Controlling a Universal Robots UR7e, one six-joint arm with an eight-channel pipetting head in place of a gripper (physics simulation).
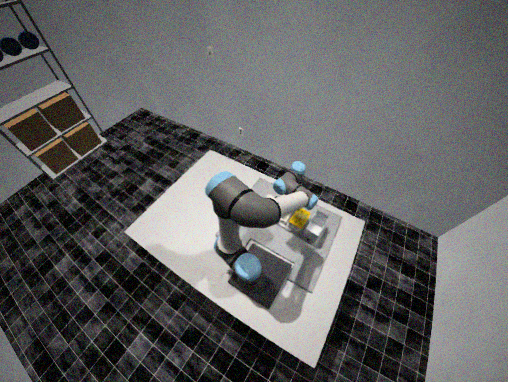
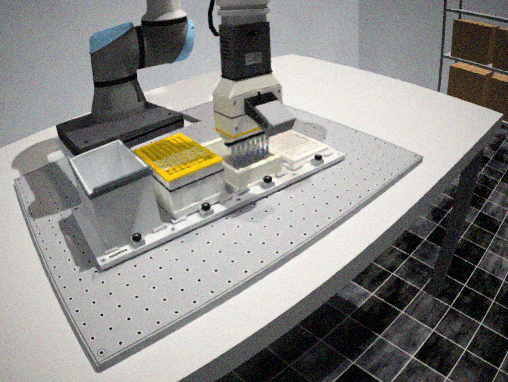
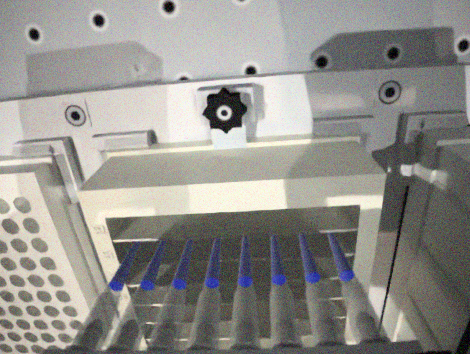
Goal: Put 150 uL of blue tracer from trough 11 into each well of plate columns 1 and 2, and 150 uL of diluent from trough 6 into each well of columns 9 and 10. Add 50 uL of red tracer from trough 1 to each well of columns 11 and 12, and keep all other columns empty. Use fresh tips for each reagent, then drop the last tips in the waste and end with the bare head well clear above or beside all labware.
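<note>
The pipetting head is low over the trough reservoir and carries a full row of clear tips. The lower part of every tip holds blue liquid to about equal height. The tip ends are over the reservoir opening; their exact depth is unclear. The rim numbers are blurred. The white well plate is beside the reservoir; no colour is distinguishable in its visible wells. The yellow tip rack is on the reservoir's other side, with some positions looking open.
The grey waste bin stands at the end of the row, beyond the tip rack. Black knobs line the front of the white carrier rail. The arm's dark base is behind the bin and rack.
</note>
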